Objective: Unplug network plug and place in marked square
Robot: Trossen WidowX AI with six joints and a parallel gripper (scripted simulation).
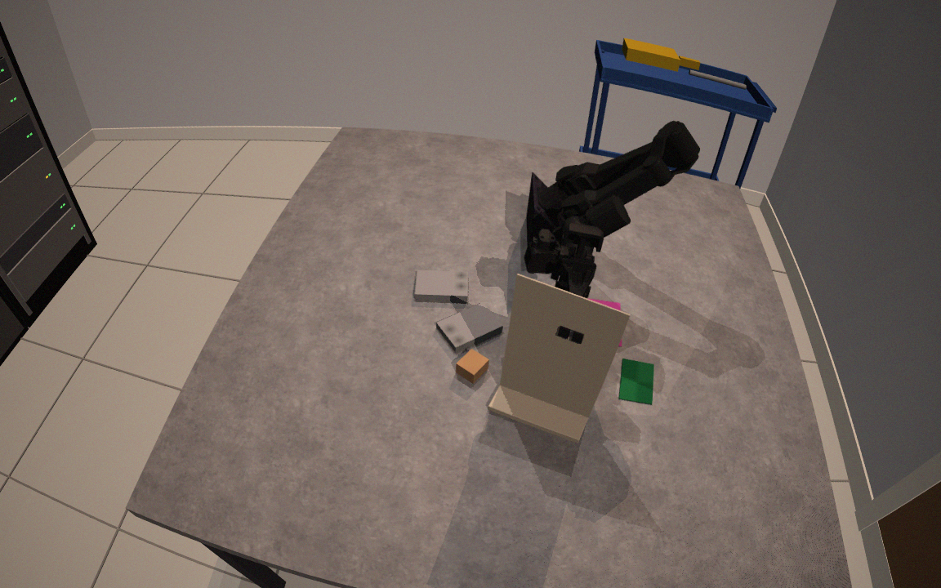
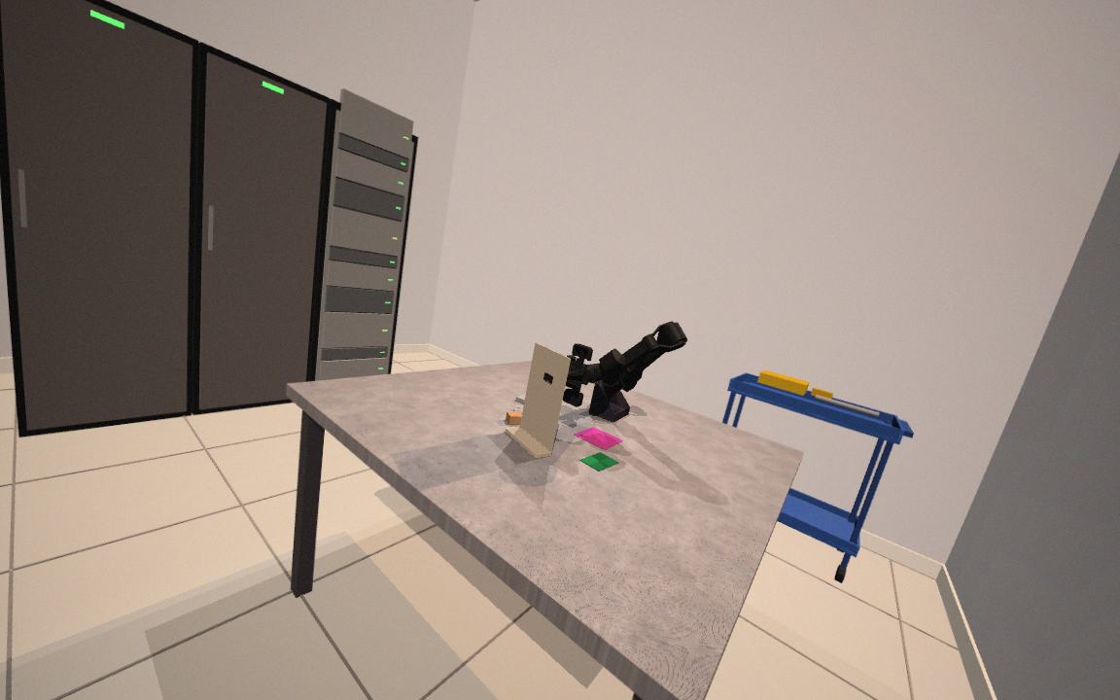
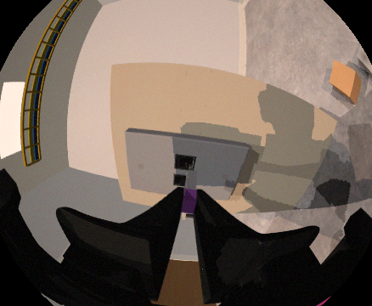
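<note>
The beige upright panel is 6 cm ahead of my gripper tip, 1 cm to the right of it and 7 cm below it.
</note>
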